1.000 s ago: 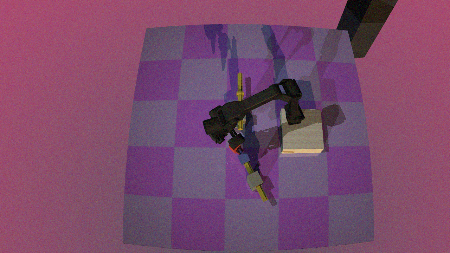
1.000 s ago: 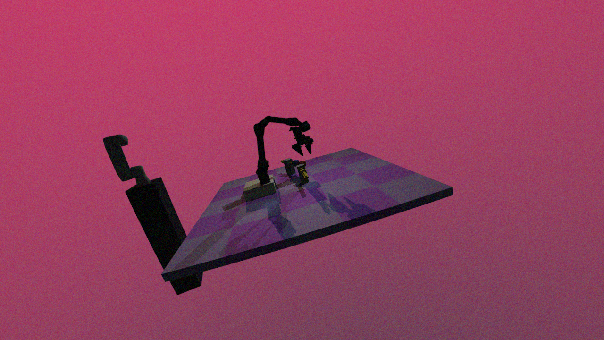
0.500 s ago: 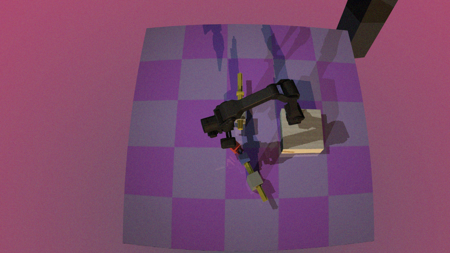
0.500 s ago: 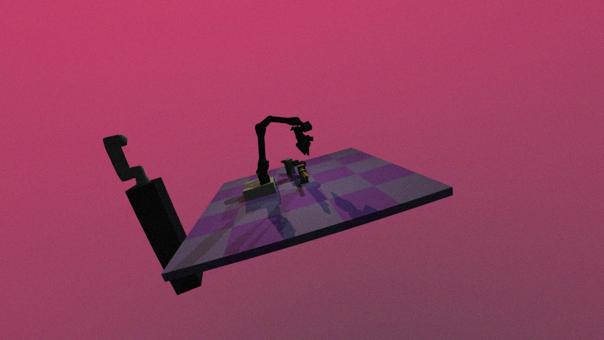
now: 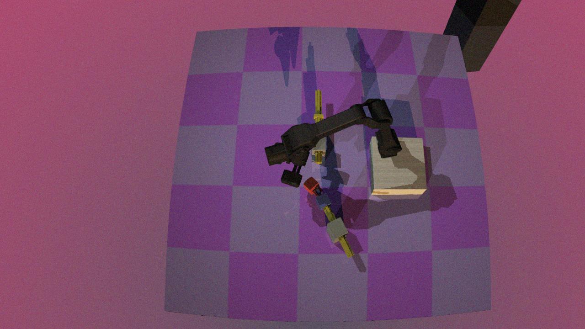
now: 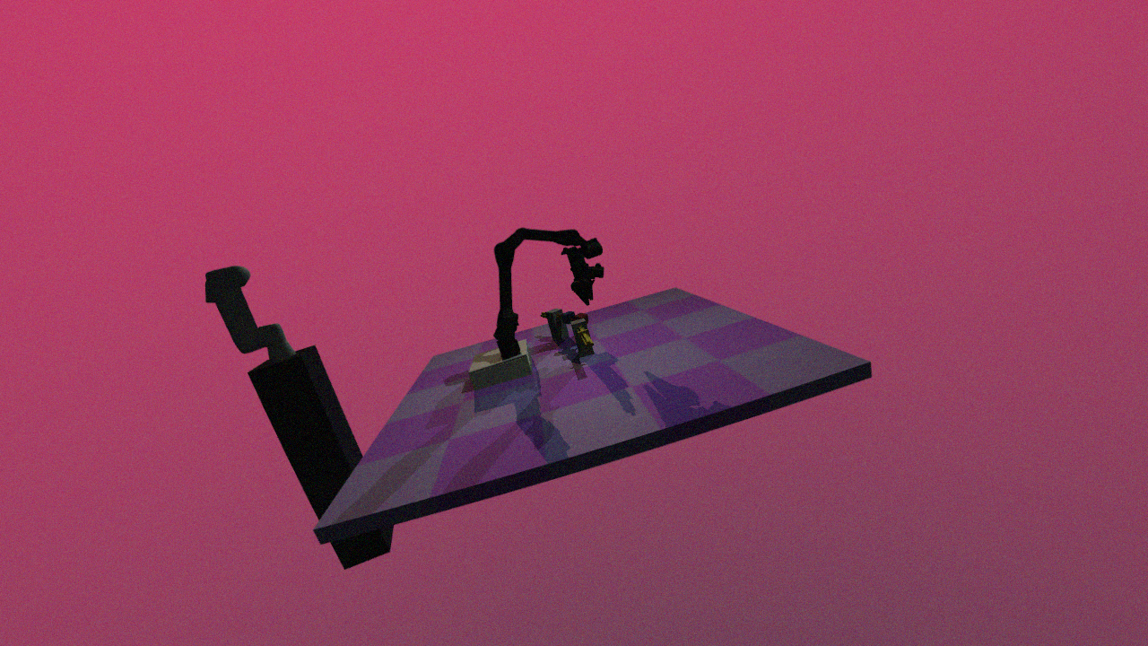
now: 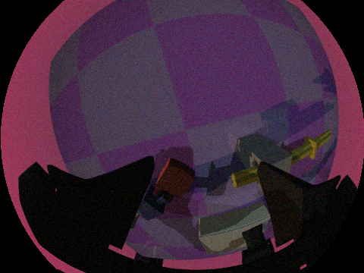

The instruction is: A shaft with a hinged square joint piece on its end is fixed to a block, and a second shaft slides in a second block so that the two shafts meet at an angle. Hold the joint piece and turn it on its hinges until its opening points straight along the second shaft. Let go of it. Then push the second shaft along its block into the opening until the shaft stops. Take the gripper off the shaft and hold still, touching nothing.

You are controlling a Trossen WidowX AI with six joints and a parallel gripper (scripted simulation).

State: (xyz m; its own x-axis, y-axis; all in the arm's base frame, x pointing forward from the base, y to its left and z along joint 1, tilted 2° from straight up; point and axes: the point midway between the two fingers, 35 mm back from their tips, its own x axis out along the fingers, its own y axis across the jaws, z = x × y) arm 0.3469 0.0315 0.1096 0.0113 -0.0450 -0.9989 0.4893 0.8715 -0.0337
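Right now the red square joint piece is 40 mm behind my gripper tip, 60 mm to the left of it and 70 mm below it.
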